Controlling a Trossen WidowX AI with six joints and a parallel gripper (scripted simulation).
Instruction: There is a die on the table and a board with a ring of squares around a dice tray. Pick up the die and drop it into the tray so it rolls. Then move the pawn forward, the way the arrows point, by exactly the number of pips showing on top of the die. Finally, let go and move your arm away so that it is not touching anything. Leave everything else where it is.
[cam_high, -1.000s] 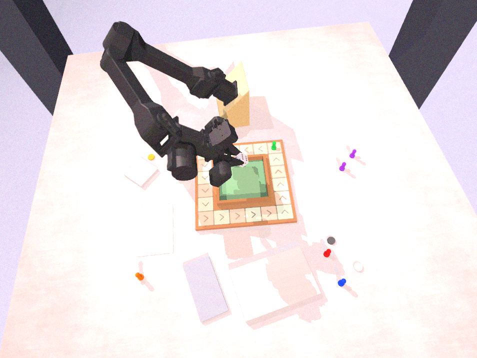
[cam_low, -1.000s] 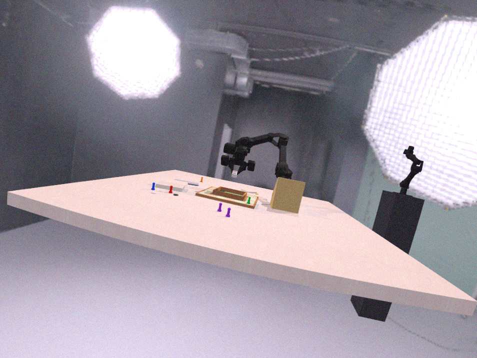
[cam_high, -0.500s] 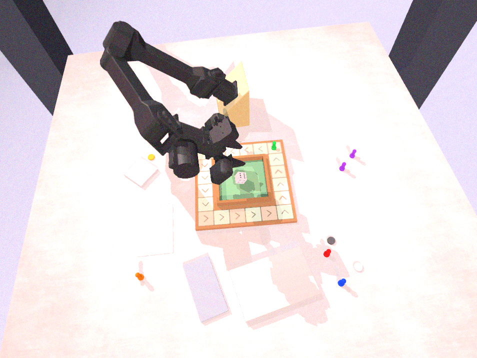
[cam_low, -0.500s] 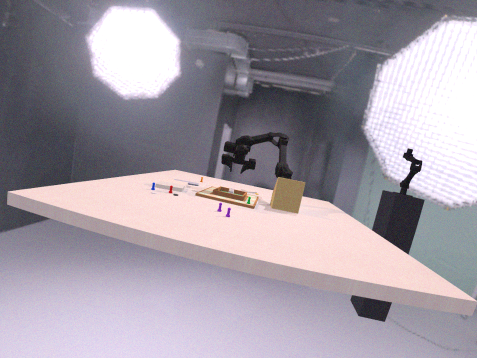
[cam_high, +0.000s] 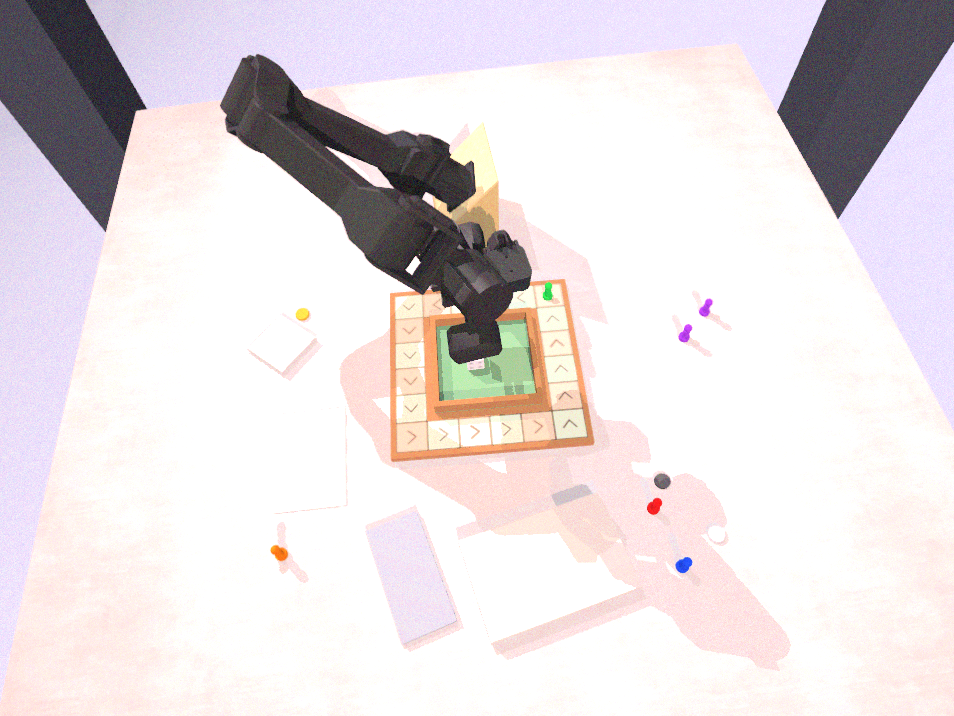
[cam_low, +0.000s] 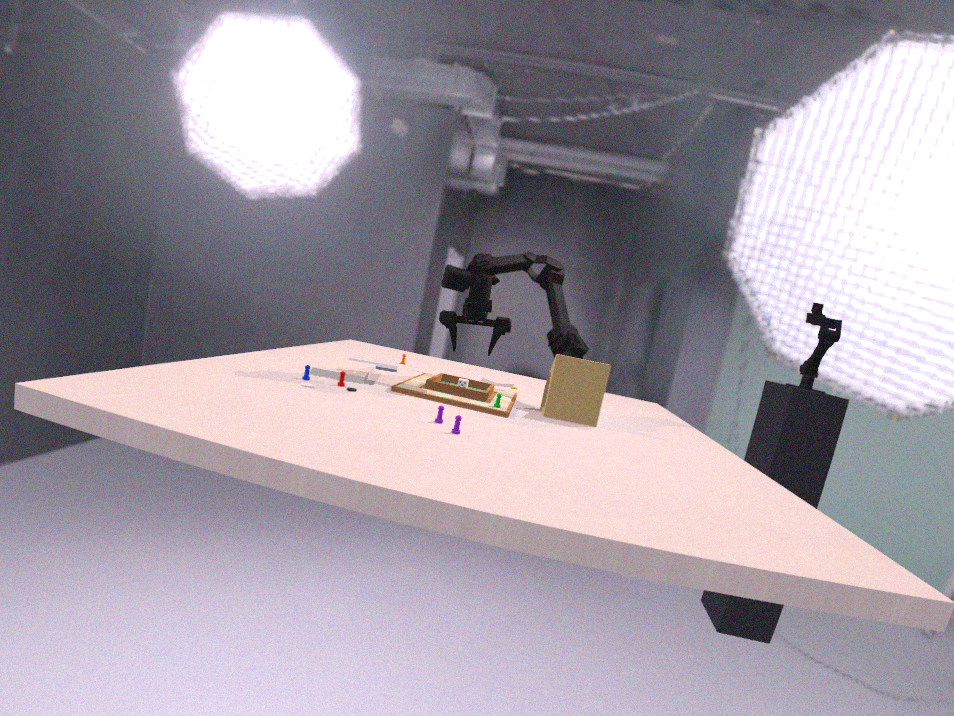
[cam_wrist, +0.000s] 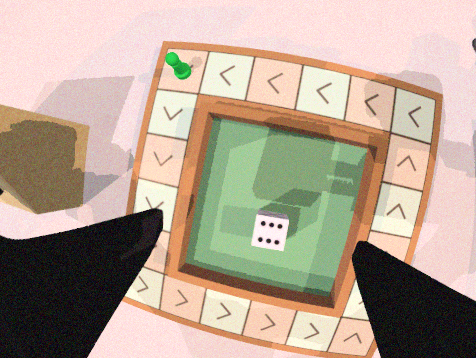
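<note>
The green pawn is 100 mm behind my gripper tip, 110 mm to the left of it and 90 mm below it. The rest, counted from my gripper tip: white die (10 mm ahead, 20 mm to the right, 90 mm below); dice tray (10 mm ahead, 110 mm below); dark disc (210 mm ahead, 230 mm to the left, 110 mm below).
</note>
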